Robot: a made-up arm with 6 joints. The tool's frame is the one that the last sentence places.
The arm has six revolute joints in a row. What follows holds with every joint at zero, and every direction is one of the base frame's. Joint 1 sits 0.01 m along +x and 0.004 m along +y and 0.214 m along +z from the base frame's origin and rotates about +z. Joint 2 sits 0.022 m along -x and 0.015 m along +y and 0.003 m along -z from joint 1 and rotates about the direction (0.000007, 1, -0.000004). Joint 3 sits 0.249 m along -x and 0.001 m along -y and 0.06 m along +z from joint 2 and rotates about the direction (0.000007, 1, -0.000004). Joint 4 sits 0.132 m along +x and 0.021 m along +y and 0.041 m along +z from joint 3 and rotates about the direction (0.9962, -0.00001, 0.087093). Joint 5 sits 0.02 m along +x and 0.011 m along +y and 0.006 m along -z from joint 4 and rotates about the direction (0.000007, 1, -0.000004). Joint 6 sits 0.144 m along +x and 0.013 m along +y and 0.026 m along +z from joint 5 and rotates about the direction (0.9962, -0.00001, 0.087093). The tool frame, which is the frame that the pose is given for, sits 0.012 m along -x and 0.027 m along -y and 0.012 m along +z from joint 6; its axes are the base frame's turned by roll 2.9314, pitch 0.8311 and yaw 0.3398 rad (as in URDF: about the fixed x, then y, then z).
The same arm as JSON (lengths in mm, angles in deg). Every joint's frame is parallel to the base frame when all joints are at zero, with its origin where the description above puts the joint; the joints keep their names.
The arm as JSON. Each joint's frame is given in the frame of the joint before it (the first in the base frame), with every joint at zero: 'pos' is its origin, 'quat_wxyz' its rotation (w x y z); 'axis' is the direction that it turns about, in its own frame. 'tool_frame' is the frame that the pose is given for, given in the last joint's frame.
{
  "length_unit": "mm",
  "angle_unit": "deg",
  "joints": [
    {
      "joint": "joint 1",
      "pos": [
        10.0,
        4.0,
        214.0
      ],
      "quat_wxyz": [
        1.0,
        0.0,
        0.0,
        0.0
      ],
      "axis": [
        0.0,
        0.0,
        1.0
      ]
    },
    {
      "joint": "joint 2",
      "pos": [
        -22.0,
        15.0,
        -3.0
      ],
      "quat_wxyz": [
        1.0,
        0.0,
        0.0,
        0.0
      ],
      "axis": [
        0.0,
        1.0,
        0.0
      ]
    },
    {
      "joint": "joint 3",
      "pos": [
        -249.0,
        -1.0,
        60.0
      ],
      "quat_wxyz": [
        1.0,
        0.0,
        0.0,
        0.0
      ],
      "axis": [
        0.0,
        1.0,
        0.0
      ]
    },
    {
      "joint": "joint 4",
      "pos": [
        132.0,
        21.0,
        41.0
      ],
      "quat_wxyz": [
        1.0,
        0.0,
        0.0,
        0.0
      ],
      "axis": [
        0.9962,
        0.0,
        0.0871
      ]
    },
    {
      "joint": "joint 5",
      "pos": [
        20.0,
        11.0,
        -6.0
      ],
      "quat_wxyz": [
        1.0,
        0.0,
        0.0,
        0.0
      ],
      "axis": [
        0.0,
        1.0,
        0.0
      ]
    },
    {
      "joint": "joint 6",
      "pos": [
        144.0,
        13.0,
        26.0
      ],
      "quat_wxyz": [
        1.0,
        0.0,
        0.0,
        0.0
      ],
      "axis": [
        0.9962,
        0.0,
        0.0871
      ]
    }
  ],
  "tool_frame": {
    "pos": [
      -12.0,
      -27.0,
      12.0
    ],
    "quat_wxyz": [
      0.162475,
      0.889586,
      0.195579,
      -0.379458
    ]
  }
}

